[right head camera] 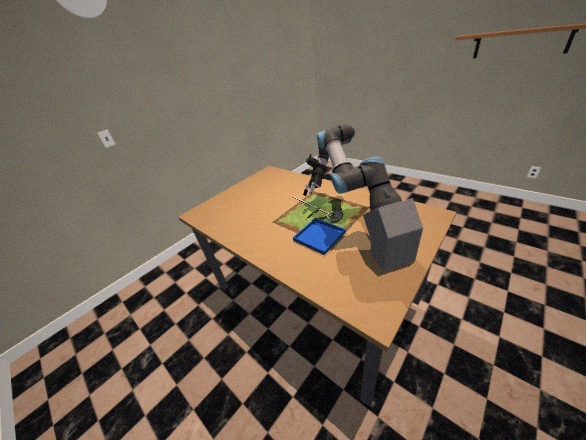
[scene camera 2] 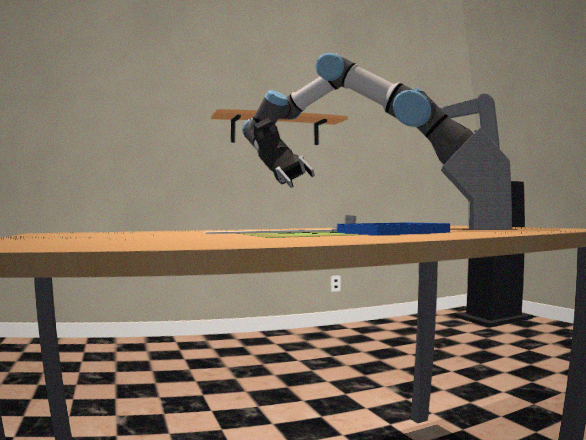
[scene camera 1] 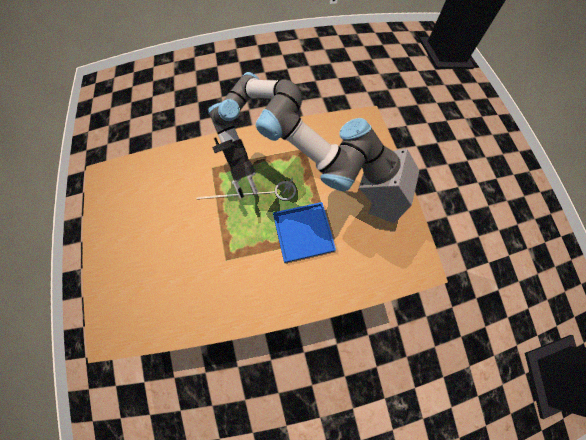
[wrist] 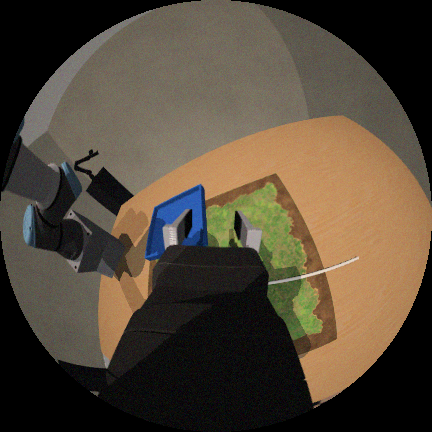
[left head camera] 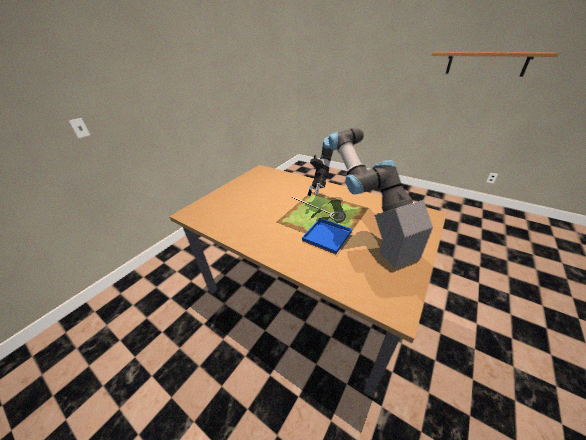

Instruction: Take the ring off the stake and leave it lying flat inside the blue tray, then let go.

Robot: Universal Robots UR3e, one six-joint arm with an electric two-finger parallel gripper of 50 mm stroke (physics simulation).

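Frame: origin at the arm's base, x ahead, y left, z up, level; metres.
Seen in the pictures: gripper, between the fingertips: point(right head camera: 307, 194) point(scene camera 2: 302, 178) point(scene camera 1: 249, 195) point(wrist: 212, 218) point(left head camera: 312, 195); arm's base, origin of its link: point(right head camera: 386, 206) point(scene camera 2: 459, 149) point(scene camera 1: 382, 168) point(wrist: 71, 239) point(left head camera: 397, 207).
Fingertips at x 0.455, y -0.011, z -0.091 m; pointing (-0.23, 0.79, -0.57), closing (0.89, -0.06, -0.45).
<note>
Offsets run from my fingertips to a thing's middle. "pt": to the spot under its first point. Level surfaces: height alone.
The grey ring @[pt 0.070 m right, 0.173 m back, 0.120 m down] point(left head camera: 344, 216) point(right head camera: 342, 216) point(scene camera 1: 286, 200) is at the right end of the thin pale stake point(left head camera: 305, 203) point(right head camera: 305, 203) point(scene camera 1: 215, 197) point(wrist: 345, 263), which stretches over the green mat and past its left edge. I cannot tell whether the stake passes through the ring. In the wrist view the ring is hidden. The blue tray @[0.123 m left, 0.176 m back, 0.117 m down] point(left head camera: 325, 237) point(right head camera: 317, 237) point(scene camera 1: 305, 245) point(scene camera 2: 395, 229) point(wrist: 177, 207) is flat and holds no ring. My gripper point(left head camera: 313, 193) point(right head camera: 308, 192) point(scene camera 1: 248, 193) point(scene camera 2: 301, 180) point(wrist: 212, 218) is open and empty, tilted, high above the table and left of the ring in scene camera 1.
The green and brown mat @[0.128 m down] point(scene camera 1: 240, 240) point(wrist: 265, 220) lies on the wooden table @[0.128 m down] point(scene camera 1: 150, 250), partly under the tray's corner. The robot's grey base block point(left head camera: 405, 240) point(scene camera 1: 390, 200) stands right of the tray. A small grey block @[0.064 m right, 0.144 m back, 0.120 m down] point(scene camera 2: 350, 219) shows behind the tray in scene camera 2.
</note>
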